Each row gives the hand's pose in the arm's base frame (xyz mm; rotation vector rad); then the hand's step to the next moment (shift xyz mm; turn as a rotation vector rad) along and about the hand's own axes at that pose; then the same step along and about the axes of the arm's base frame.
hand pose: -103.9 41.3 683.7 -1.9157 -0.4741 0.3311
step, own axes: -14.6 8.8 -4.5 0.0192 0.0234 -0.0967
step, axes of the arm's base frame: -9.4 -13.5 -6.3 0.0635 -0.0776 0.0147
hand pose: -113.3 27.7 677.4 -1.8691 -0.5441 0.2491
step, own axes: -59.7 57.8 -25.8 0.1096 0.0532 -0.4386
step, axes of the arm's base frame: -26.8 -66.2 -49.7 0.2943 -0.3266 0.1181
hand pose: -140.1 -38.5 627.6 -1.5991 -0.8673 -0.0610
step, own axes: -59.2 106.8 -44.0 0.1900 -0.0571 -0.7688
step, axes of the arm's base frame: 35.6 -63.4 -107.5 0.4311 -0.5789 0.3309
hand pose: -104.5 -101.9 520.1 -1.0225 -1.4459 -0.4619
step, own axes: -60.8 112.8 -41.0 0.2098 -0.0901 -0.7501
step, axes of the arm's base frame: 105.9 8.2 -82.6 0.3964 -0.5754 0.3558
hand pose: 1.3 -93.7 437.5 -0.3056 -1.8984 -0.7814
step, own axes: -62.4 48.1 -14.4 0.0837 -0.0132 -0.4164
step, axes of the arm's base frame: 64.0 35.3 -32.8 0.2543 -0.2872 0.1827
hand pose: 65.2 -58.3 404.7 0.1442 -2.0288 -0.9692
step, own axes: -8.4 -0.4 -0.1 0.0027 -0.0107 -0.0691
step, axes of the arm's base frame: 5.2 3.3 -5.7 0.0471 -0.0488 0.0172
